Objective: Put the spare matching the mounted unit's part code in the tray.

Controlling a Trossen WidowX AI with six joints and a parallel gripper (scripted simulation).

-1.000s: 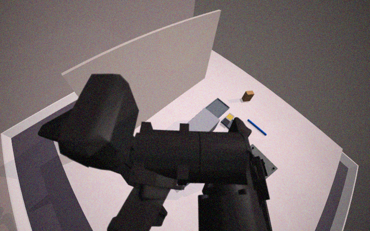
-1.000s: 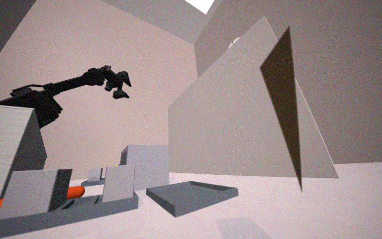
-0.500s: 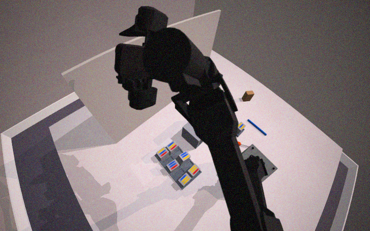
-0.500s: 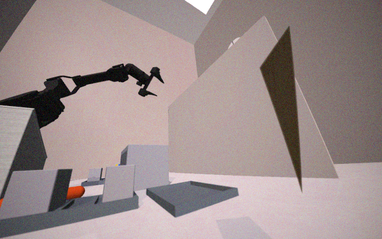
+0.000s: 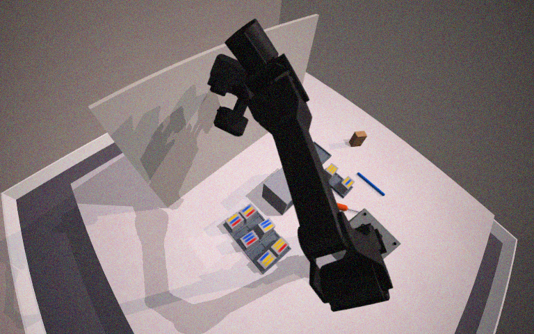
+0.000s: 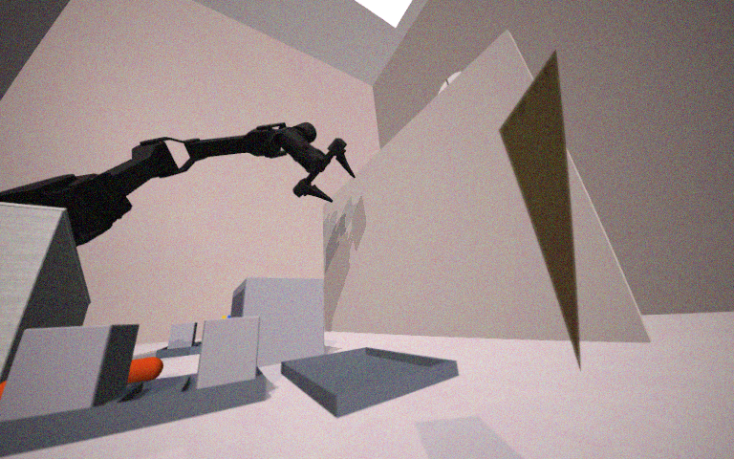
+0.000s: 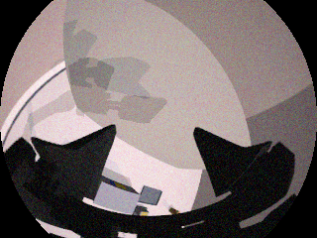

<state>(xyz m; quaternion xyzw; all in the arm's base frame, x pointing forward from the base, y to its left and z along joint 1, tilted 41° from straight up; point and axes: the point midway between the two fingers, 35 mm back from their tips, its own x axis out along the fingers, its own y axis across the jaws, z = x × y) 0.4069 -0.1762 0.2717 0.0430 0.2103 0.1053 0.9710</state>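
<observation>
Right now my gripper tip is 330 mm above the grey spare block, 290 mm past it and 170 mm to the right of it. The rest, counted from my gripper tip: grey box: 320 mm below, 190 mm behind, 60 mm to the right; then grey wall: 140 mm below, 90 mm to the right, 50 mm ahead; then dark grey tray: 360 mm below, 270 mm to the right, 190 mm behind.
</observation>
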